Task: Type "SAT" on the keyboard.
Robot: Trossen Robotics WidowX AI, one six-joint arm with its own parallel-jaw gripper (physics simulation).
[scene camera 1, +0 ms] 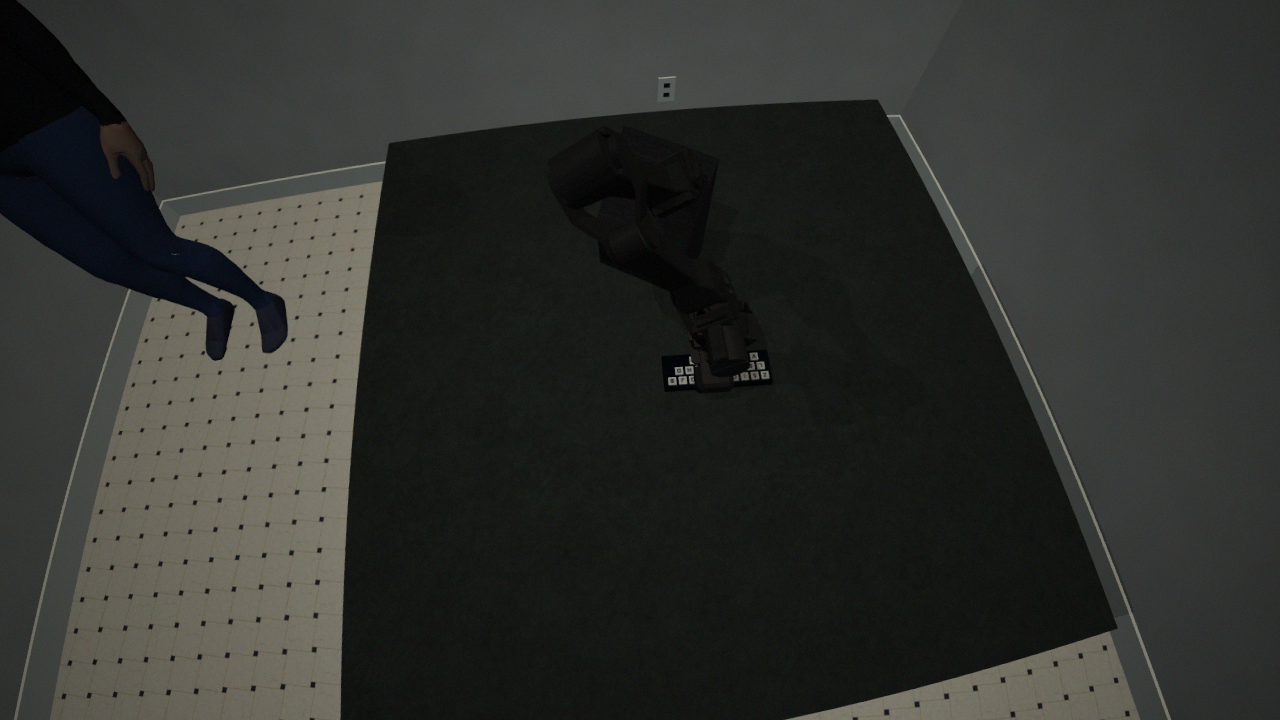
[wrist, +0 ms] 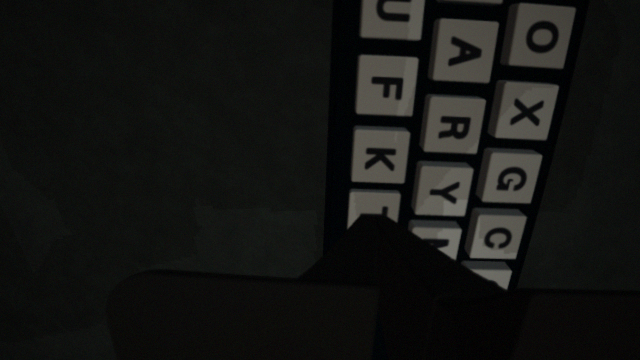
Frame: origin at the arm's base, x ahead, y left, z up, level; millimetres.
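Where they show: gripper, fingertip midpoint: [scene camera 1: 700,360] [wrist: 371,230]; arm's base at its link origin: [scene camera 1: 682,176].
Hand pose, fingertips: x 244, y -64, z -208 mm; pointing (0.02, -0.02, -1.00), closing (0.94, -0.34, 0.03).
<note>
Each offset is from my fingertips to the top centre of the thing. Level surfaces: height alone.
A black keyboard @(dz +3, dx +28, dy +20 mm) [scene camera 1: 670,360] [wrist: 344,75] with pale letter keys lies on the dark table. In the wrist view, the A key @(dz +3, dx +36, dy +43 mm) [wrist: 464,51] is in the middle row near the top, and the T key @(dz +0, dx +2, dy +4 mm) [wrist: 361,204] is in the left row below K. The S key does not show in the wrist view. My gripper [scene camera 1: 714,383] [wrist: 371,230] is shut and empty, with its tip pointing down at the keyboard. The tip covers part of the T key and part of the M key beside it. Whether it touches a key cannot be told. The gripper hides the keyboard's middle in the scene view.
The dark table @(dz -15 mm) [scene camera 1: 537,537] carries the arm [scene camera 1: 644,246], which reaches from the back to the keyboard. A person [scene camera 1: 134,232] in blue trousers is at the left, beside the table. A wall with a socket [scene camera 1: 666,88] stands behind, and another wall is at the right.
</note>
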